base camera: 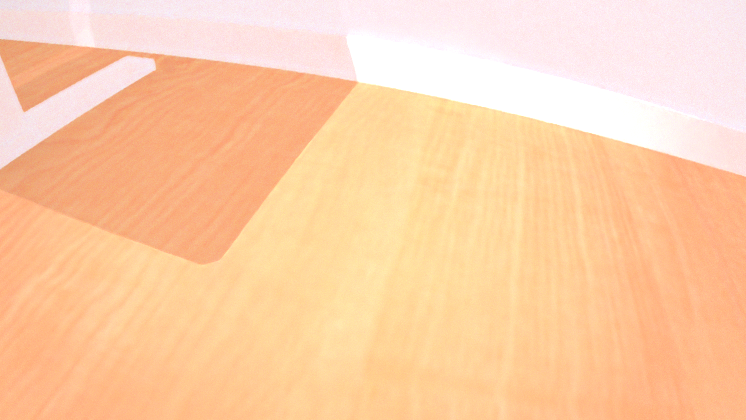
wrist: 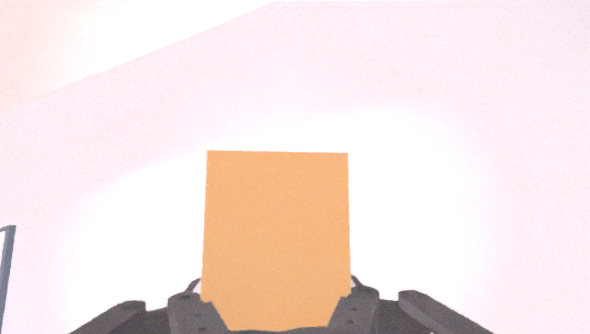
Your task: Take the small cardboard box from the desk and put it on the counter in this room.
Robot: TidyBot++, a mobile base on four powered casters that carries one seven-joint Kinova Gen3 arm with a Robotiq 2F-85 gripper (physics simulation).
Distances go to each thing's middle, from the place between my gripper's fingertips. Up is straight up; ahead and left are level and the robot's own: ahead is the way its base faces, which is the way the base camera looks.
My gripper is now 3 cm past the small cardboard box [wrist: 276,245], 1 cm to the left of it and 1 cm below it.
